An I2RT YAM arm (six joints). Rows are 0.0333 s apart.
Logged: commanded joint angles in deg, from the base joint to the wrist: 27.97, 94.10, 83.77, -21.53, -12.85, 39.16; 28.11, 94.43, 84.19, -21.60, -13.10, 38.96; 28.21, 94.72, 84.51, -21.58, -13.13, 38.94; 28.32, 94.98, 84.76, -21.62, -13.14, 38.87; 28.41, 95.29, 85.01, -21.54, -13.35, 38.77; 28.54, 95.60, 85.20, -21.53, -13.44, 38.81; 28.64, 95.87, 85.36, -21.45, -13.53, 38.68; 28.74, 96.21, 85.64, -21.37, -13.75, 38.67; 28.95, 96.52, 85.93, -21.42, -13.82, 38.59; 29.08, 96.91, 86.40, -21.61, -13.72, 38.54; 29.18, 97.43, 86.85, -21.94, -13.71, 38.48; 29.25, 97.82, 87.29, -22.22, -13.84, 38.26; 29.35, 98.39, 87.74, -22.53, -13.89, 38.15; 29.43, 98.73, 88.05, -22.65, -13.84, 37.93; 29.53, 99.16, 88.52, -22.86, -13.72, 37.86; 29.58, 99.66, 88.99, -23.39, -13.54, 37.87; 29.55, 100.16, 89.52, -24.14, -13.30, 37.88
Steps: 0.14, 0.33, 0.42, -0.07, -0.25, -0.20; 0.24, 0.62, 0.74, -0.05, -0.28, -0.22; 0.35, 0.88, 0.99, -0.09, -0.29, -0.29; 0.44, 1.19, 1.24, -0.01, -0.50, -0.39; 0.57, 1.50, 1.43, 0.00, -0.59, -0.35; 0.67, 1.77, 1.59, 0.08, -0.68, -0.48; 0.77, 2.11, 1.87, 0.16, -0.90, -0.49; 0.98, 2.42, 2.16, 0.11, -0.97, -0.57; 1.11, 2.81, 2.63, -0.08, -0.87, -0.62; 1.21, 3.33, 3.08, -0.41, -0.86, -0.68; 1.28, 3.72, 3.52, -0.69, -0.99, -0.90; 1.38, 4.29, 3.97, -1.00, -1.04, -1.01; 1.46, 4.63, 4.28, -1.12, -0.99, -1.23; 1.56, 5.06, 4.75, -1.33, -0.87, -1.30; 1.61, 5.56, 5.22, -1.86, -0.69, -1.29; 1.58, 6.06, 5.75, -2.61, -0.45, -1.28
